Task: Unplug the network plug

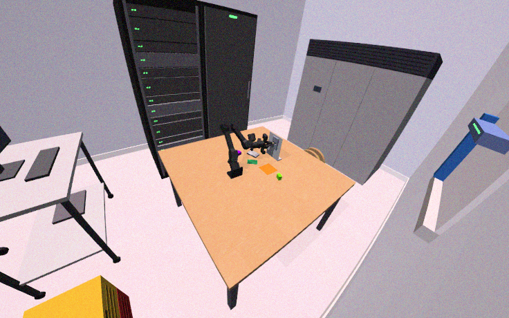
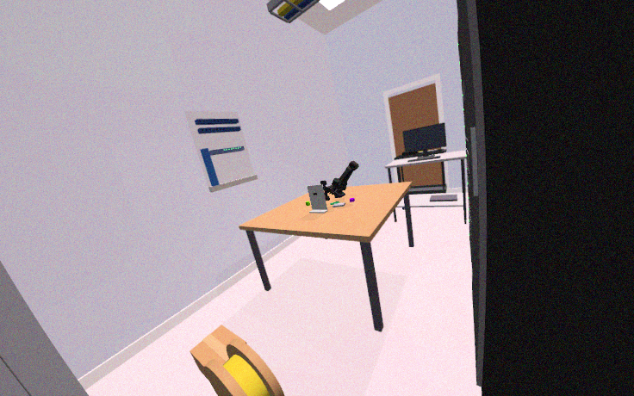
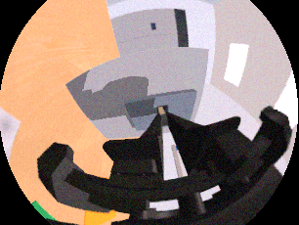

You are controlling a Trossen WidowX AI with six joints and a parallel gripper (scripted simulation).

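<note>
My gripper tip is now 12 cm past the orange marked square, 14 cm to the left of it and 16 cm above it. From my gripper tip the other things lie so: flat grey piece 12 cm behind, 11 cm to the left, 15 cm below; network plug 1 cm ahead; grey upright panel 4 cm ahead, 5 cm below.
</note>
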